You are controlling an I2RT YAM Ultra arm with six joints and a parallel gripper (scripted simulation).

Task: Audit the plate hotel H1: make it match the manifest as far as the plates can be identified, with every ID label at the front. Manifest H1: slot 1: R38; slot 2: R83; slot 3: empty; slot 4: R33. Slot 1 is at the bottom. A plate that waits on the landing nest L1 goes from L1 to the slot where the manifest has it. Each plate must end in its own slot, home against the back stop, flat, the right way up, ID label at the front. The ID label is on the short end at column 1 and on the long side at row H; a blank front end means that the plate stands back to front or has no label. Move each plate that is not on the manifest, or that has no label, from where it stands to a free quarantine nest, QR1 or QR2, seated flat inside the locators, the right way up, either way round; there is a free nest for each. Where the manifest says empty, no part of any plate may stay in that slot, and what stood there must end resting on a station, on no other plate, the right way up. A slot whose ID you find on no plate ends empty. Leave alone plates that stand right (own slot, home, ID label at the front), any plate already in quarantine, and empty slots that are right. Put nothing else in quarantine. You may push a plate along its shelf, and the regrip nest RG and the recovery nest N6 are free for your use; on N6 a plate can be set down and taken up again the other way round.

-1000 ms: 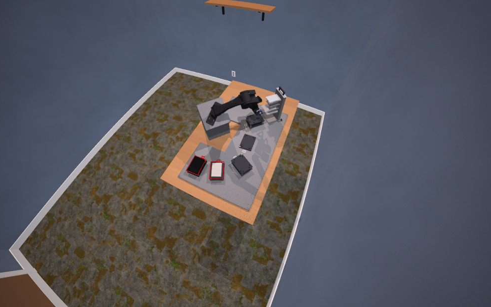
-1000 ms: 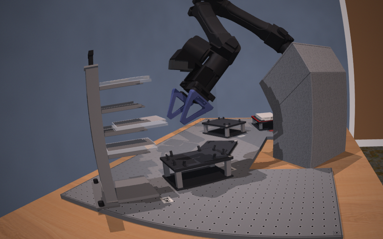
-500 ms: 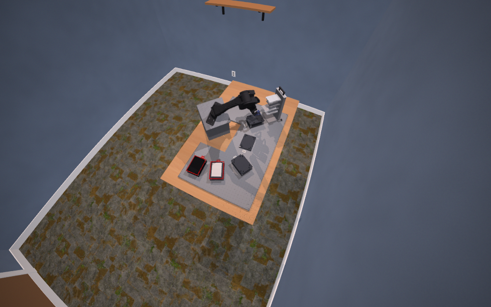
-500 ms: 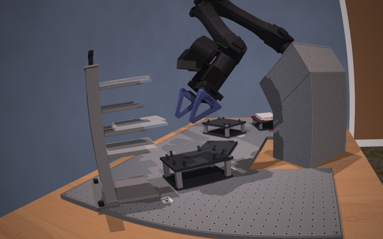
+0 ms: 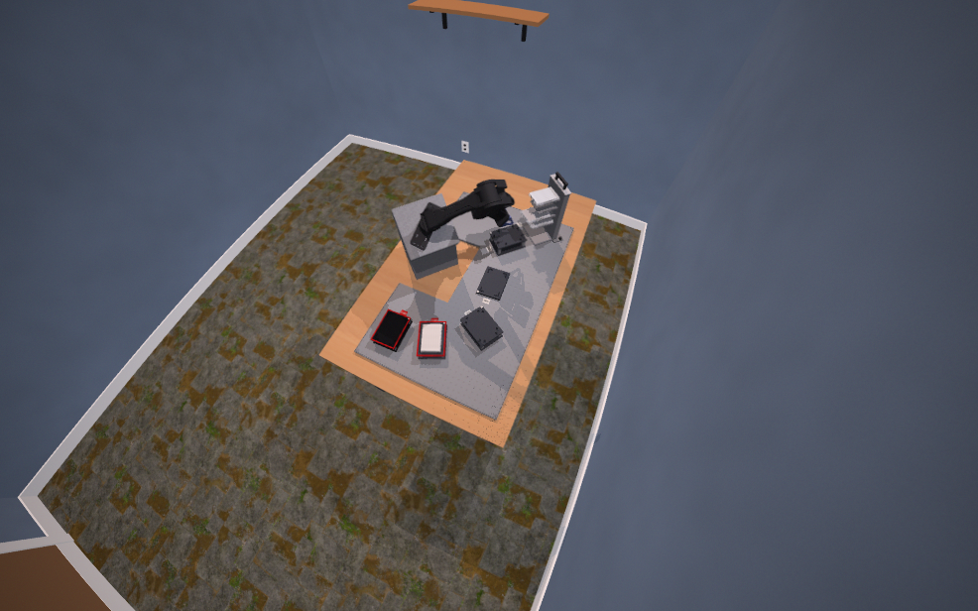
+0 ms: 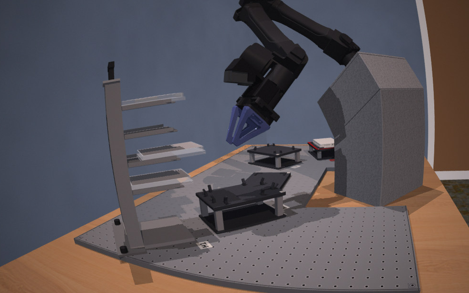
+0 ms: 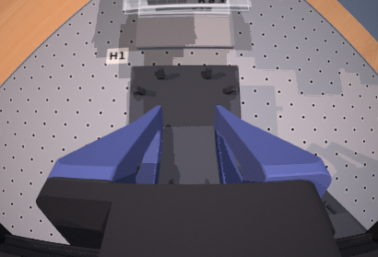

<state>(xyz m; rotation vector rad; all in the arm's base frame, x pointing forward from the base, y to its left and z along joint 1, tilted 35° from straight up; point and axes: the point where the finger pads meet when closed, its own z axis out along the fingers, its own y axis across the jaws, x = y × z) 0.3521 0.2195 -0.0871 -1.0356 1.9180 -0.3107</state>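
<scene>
Right now my hand is 12 cm above the regrip nest RG. From my hand the other things lie so: plate hotel H1 (20 cm ahead, 15 cm to the left, 1 cm below); then flat nest N6 (27 cm to the right, 17 cm below, 2 cm behind); then H1 tag (17 cm below, 15 cm to the left, 4 cm ahead).
</scene>
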